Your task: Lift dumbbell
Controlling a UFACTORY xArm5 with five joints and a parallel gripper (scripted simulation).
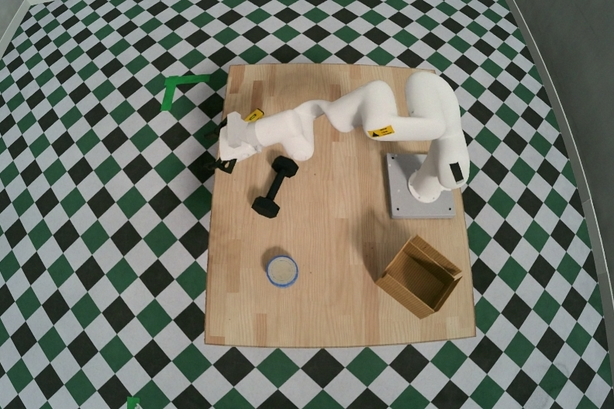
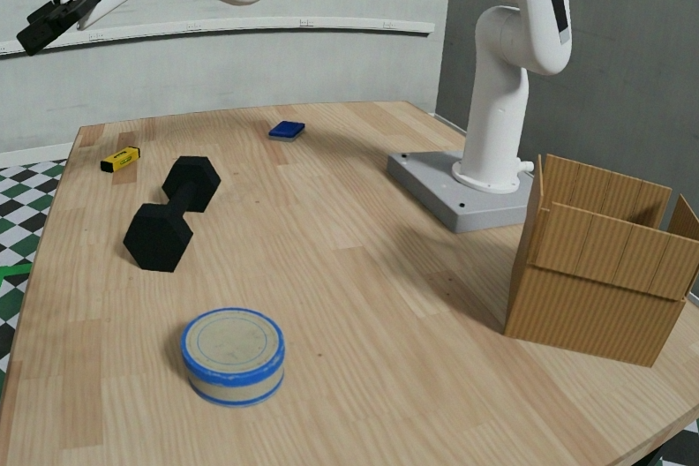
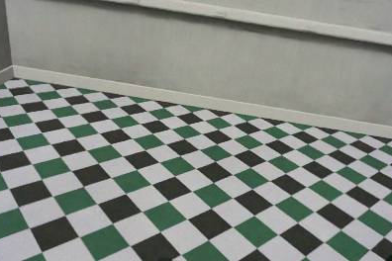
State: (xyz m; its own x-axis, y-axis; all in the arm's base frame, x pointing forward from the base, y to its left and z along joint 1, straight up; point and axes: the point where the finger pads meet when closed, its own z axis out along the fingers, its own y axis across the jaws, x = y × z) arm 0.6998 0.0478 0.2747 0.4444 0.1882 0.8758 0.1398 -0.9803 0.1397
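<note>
Now: hand 27 cm above the black dumbbell, 17 cm past it and 2 cm to the left of it. Round my hand: cardboard box 64 cm behind, 30 cm to the left, 24 cm below.
</note>
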